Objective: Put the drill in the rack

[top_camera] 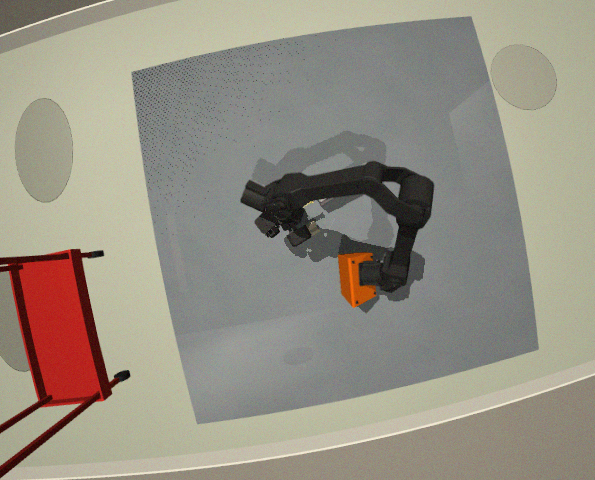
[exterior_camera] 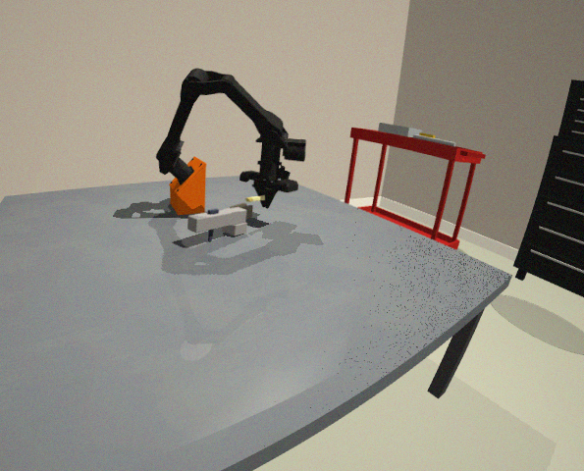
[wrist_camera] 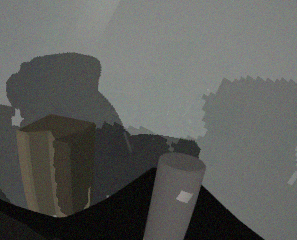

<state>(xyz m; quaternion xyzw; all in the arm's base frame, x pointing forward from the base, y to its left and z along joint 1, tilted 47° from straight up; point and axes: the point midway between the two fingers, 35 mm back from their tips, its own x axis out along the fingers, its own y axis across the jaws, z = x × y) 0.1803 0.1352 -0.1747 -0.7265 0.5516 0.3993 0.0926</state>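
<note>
My gripper tip is now 2 cm short of the drill, 3 cm to the left of it and 4 cm below it. Round my gripper tip: light grey block (10 cm ahead, 17 cm to the right); then dark key (11 cm ahead, 20 cm to the right, 1 cm above); then beige rack (5 cm behind, 6 cm to the right, 3 cm below).
</note>
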